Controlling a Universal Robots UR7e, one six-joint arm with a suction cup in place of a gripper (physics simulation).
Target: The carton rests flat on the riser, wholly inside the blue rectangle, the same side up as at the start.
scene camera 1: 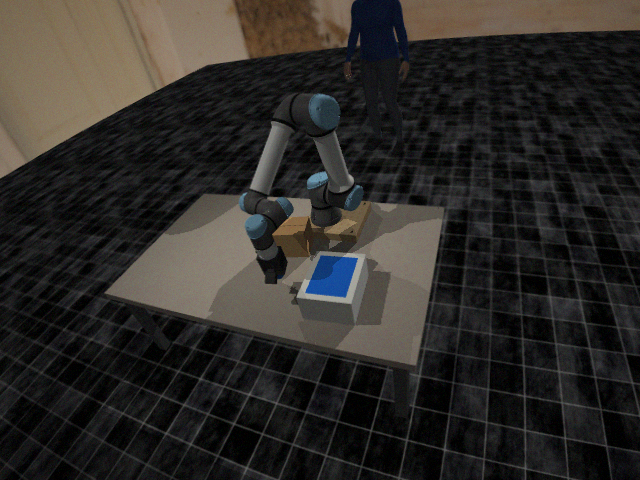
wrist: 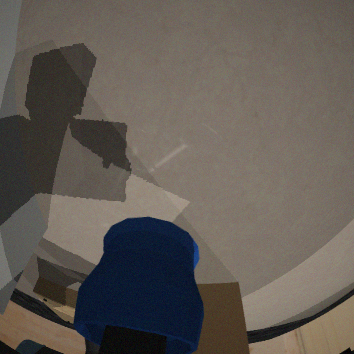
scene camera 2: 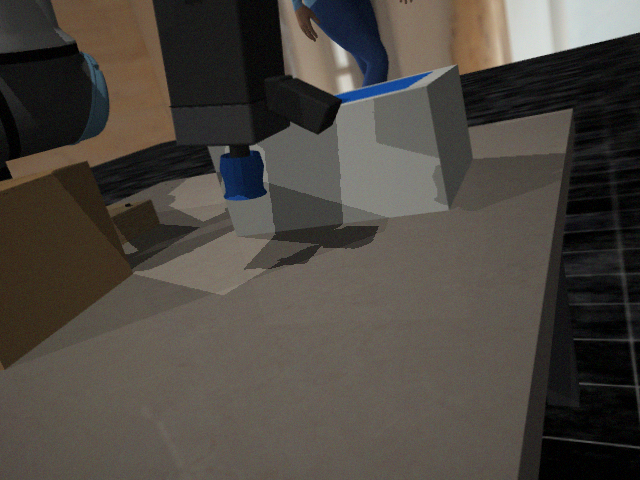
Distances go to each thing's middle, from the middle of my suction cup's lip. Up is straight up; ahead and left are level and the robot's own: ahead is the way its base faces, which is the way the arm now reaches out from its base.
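I find that my suction cup is 3 cm above the brown carton (scene camera 2: pixel 68 255), 26 cm past it and 2 cm to the left of it. The grey riser (scene camera 2: pixel 402 147) is 3 cm below my suction cup, and it is also 4 cm ahead of my suction cup and 23 cm to the left of it.
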